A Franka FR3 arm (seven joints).
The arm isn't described. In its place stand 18 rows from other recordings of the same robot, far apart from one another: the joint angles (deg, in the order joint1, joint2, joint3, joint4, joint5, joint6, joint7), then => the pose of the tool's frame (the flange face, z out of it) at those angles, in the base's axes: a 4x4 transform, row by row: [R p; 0 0 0 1], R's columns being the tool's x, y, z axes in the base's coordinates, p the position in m.
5.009 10.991 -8.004 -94.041 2.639 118.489 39.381 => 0.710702 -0.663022 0.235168 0.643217; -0.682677 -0.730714 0.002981 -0.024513; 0.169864 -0.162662 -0.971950 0.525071; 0 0 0 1
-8.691 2.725 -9.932 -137.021 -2.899 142.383 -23.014 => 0.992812 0.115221 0.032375 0.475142; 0.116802 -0.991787 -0.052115 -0.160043; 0.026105 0.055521 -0.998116 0.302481; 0 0 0 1
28.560 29.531 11.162 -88.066 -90.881 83.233 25.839 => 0.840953 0.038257 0.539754 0.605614; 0.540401 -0.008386 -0.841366 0.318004; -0.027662 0.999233 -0.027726 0.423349; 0 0 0 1
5.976 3.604 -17.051 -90.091 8.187 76.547 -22.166 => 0.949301 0.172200 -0.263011 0.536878; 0.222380 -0.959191 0.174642 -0.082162; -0.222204 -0.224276 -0.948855 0.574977; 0 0 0 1
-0.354 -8.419 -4.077 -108.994 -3.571 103.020 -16.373 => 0.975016 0.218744 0.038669 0.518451; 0.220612 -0.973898 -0.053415 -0.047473; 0.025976 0.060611 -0.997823 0.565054; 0 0 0 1
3.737 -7.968 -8.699 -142.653 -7.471 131.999 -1.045 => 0.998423 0.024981 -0.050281 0.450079; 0.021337 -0.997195 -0.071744 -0.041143; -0.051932 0.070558 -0.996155 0.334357; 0 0 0 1
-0.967 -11.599 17.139 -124.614 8.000 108.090 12.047 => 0.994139 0.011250 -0.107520 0.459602; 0.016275 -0.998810 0.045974 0.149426; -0.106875 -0.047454 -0.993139 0.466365; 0 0 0 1
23.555 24.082 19.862 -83.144 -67.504 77.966 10.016 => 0.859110 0.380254 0.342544 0.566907; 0.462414 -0.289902 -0.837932 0.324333; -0.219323 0.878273 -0.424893 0.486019; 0 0 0 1
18.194 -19.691 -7.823 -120.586 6.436 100.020 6.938 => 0.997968 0.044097 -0.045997 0.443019; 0.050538 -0.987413 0.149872 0.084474; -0.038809 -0.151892 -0.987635 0.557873; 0 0 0 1
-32.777 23.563 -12.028 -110.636 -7.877 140.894 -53.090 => 0.963249 0.267555 -0.023788 0.455706; 0.256793 -0.943231 -0.210650 -0.442222; -0.078798 0.196799 -0.977272 0.290360; 0 0 0 1
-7.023 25.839 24.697 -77.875 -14.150 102.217 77.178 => 0.516107 -0.855954 0.031250 0.673430; -0.854394 -0.517052 -0.051664 0.135378; 0.060380 -0.000036 -0.998175 0.482504; 0 0 0 1
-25.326 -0.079 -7.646 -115.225 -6.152 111.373 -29.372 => 0.994047 -0.017605 -0.107516 0.453824; -0.022983 -0.998535 -0.048991 -0.303059; -0.106496 0.051171 -0.992995 0.448408; 0 0 0 1
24.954 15.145 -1.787 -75.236 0.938 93.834 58.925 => 0.811287 -0.582311 0.052226 0.587532; -0.584151 -0.811040 0.031341 0.256289; 0.024107 -0.055934 -0.998143 0.594980; 0 0 0 1
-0.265 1.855 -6.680 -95.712 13.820 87.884 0.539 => 0.978252 -0.157848 -0.134560 0.552553; -0.120060 -0.959929 0.253222 -0.039898; -0.169139 -0.231560 -0.958004 0.560284; 0 0 0 1
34.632 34.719 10.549 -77.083 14.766 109.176 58.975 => 0.894000 -0.369795 -0.253014 0.513206; -0.315848 -0.920627 0.229533 0.503082; -0.317812 -0.125288 -0.939840 0.378421; 0 0 0 1
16.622 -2.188 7.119 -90.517 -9.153 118.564 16.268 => 0.839265 0.164362 0.518285 0.535217; 0.149378 -0.986237 0.070872 0.228211; 0.522800 0.017940 -0.852266 0.697974; 0 0 0 1
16.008 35.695 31.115 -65.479 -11.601 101.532 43.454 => 0.999920 -0.003520 -0.012113 0.580582; -0.001879 -0.991119 0.132963 0.436411; -0.012473 -0.132930 -0.991047 0.482604; 0 0 0 1
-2.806 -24.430 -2.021 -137.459 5.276 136.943 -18.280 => 0.895012 0.173039 0.411110 0.452326; 0.170612 -0.984404 0.042908 -0.038665; 0.412123 0.031737 -0.910576 0.518311; 0 0 0 1
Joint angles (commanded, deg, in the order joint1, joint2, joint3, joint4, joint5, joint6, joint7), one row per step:
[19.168, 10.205, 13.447, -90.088, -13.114, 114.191, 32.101]
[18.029, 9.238, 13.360, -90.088, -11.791, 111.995, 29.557]
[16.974, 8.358, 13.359, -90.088, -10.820, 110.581, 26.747]
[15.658, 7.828, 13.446, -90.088, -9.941, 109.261, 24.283]
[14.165, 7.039, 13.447, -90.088, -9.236, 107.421, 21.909]
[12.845, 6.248, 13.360, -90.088, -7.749, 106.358, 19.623]
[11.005, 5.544, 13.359, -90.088, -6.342, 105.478, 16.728]
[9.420, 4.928, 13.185, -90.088, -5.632, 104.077, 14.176]
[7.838, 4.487, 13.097, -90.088, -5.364, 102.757, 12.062]
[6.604, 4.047, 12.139, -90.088, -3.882, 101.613, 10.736]
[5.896, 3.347, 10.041, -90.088, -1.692, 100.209, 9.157]
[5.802, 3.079, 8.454, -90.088, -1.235, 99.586, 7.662]
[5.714, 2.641, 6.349, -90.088, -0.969, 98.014, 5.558]
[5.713, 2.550, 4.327, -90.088, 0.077, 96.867, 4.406]
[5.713, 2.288, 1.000, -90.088, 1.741, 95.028, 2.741]
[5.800, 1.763, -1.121, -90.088, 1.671, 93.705, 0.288]
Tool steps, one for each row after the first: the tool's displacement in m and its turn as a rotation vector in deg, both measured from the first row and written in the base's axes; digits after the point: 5 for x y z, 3 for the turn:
[-0.00005, -0.01421, 0.00609, -0.537, 1.597, 0.610]
[-0.00013, -0.02604, 0.01275, -0.960, 2.468, 1.890]
[0.00188, -0.03904, 0.01582, -1.334, 3.555, 2.732]
[0.00308, -0.05540, 0.02068, -1.948, 4.775, 3.205]
[0.00379, -0.06906, 0.02678, -1.434, 5.632, 3.770]
[0.00653, -0.08667, 0.03231, -0.999, 6.337, 4.568]
[0.00836, -0.10449, 0.03601, -1.290, 7.311, 5.129]
[0.01040, -0.12176, 0.03812, -1.815, 8.240, 5.395]
[0.01314, -0.14195, 0.04028, -0.906, 9.362, 4.410]
[0.01480, -0.16697, 0.04455, 0.656, 10.590, 3.110]
[0.01663, -0.18293, 0.04603, 0.732, 11.010, 2.882]
[0.01673, -0.20464, 0.04763, 0.397, 12.140, 2.709]
[0.01782, -0.22305, 0.04652, 1.150, 13.332, 1.850]
[0.01779, -0.25324, 0.04612, 2.542, 15.037, 0.274]
[0.01497, -0.27363, 0.04923, 2.175, 15.744, 0.675]

